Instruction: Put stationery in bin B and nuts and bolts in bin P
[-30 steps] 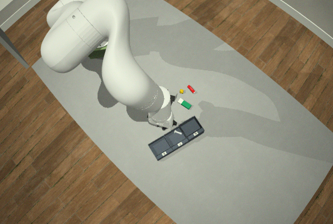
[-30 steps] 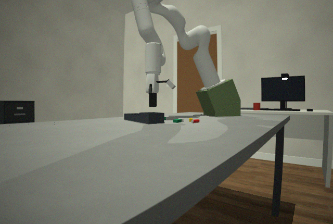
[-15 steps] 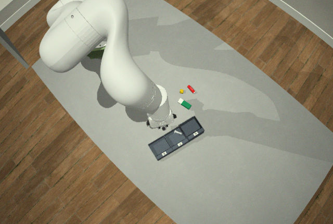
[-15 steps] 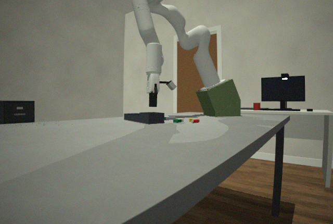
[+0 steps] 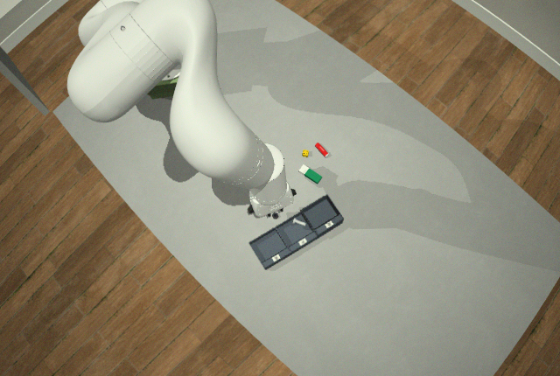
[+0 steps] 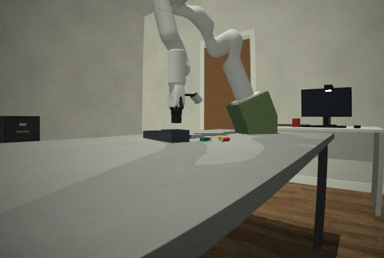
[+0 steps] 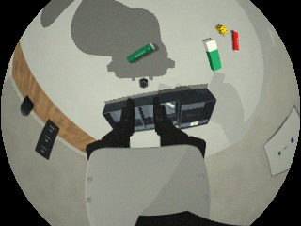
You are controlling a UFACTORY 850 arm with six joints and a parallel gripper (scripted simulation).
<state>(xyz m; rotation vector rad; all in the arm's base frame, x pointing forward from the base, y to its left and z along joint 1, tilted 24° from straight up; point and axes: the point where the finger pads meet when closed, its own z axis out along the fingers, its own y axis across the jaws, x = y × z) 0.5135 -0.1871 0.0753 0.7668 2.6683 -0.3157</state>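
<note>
My hand is 9 cm above the black nut. Round my hand: white bolt 6 cm ahead, 2 cm to the left, 8 cm below; then green cylinder 5 cm behind, 3 cm to the left, 8 cm below; then dark bin row 8 cm ahead, 1 cm to the right, 7 cm below.
</note>
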